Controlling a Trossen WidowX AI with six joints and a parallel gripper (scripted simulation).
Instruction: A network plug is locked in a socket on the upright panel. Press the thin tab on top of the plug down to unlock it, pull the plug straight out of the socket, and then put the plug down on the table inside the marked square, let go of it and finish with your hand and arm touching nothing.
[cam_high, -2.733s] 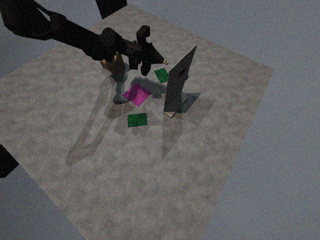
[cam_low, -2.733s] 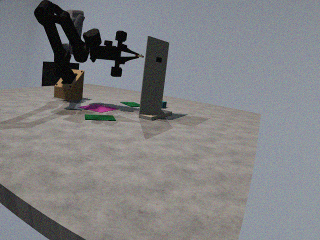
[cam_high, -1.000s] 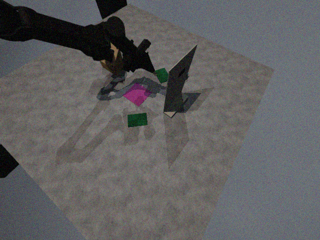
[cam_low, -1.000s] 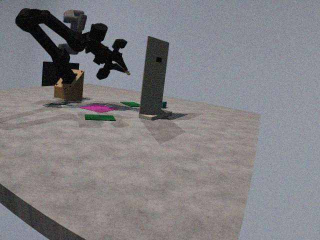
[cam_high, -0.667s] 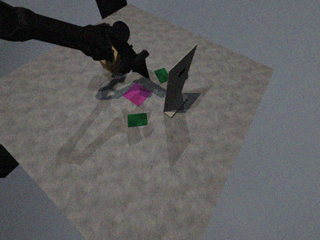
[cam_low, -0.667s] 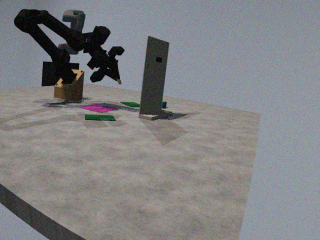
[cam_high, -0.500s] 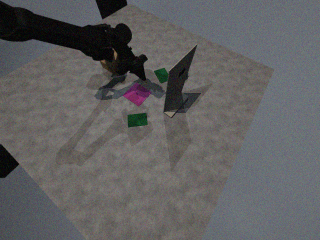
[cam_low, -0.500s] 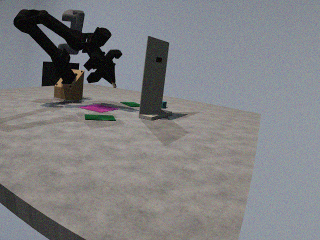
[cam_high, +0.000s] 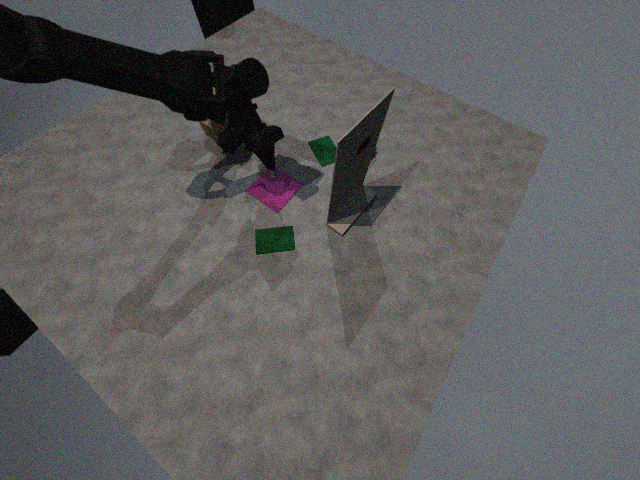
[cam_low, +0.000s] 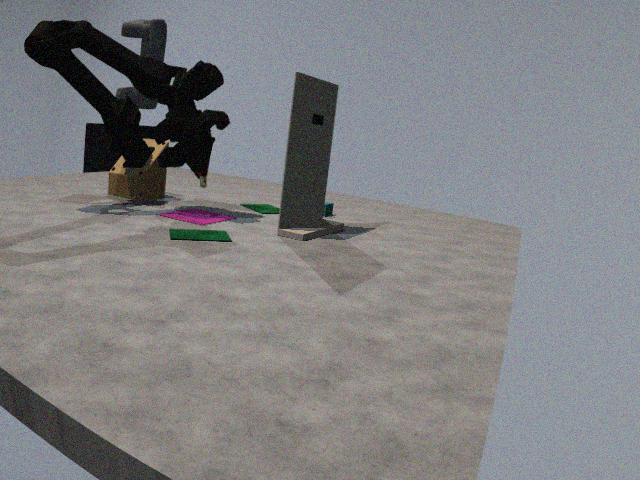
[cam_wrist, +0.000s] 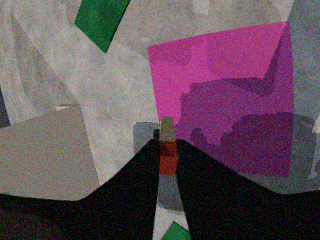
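Now: the magenta marked square 8 cm below my gripper tip. The rest, counted from my gripper tip: network plug (right at my gripper tip); grey upright panel (20 cm ahead, 7 cm to the left, 5 cm above); green patch (13 cm to the right, 9 cm ahead, 8 cm below).
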